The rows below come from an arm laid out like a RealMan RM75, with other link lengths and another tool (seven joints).
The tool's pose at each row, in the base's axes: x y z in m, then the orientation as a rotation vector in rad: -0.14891 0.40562 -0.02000 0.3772 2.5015 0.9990; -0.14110 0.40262 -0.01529 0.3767 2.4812 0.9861; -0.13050 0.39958 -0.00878 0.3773 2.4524 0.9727; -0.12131 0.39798 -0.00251 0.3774 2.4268 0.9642; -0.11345 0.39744 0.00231 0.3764 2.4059 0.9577; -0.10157 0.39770 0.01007 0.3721 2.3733 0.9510; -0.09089 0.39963 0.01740 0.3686 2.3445 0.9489; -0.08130 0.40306 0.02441 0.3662 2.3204 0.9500
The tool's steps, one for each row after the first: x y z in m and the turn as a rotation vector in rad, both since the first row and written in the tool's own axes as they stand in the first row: -0.00934 0.00193 -0.00115 0.0003 -0.0225 -0.0076; -0.02163 0.00535 -0.00218 -0.0020 -0.0528 -0.0161; -0.03206 0.00949 -0.00287 -0.0062 -0.0784 -0.0231; -0.04050 0.01323 -0.00262 -0.0101 -0.0989 -0.0294; -0.05296 0.01998 -0.00191 -0.0189 -0.1292 -0.0402; -0.06360 0.02749 -0.00051 -0.0290 -0.1545 -0.0485; -0.07260 0.03573 0.00147 -0.0393 -0.1746 -0.0542
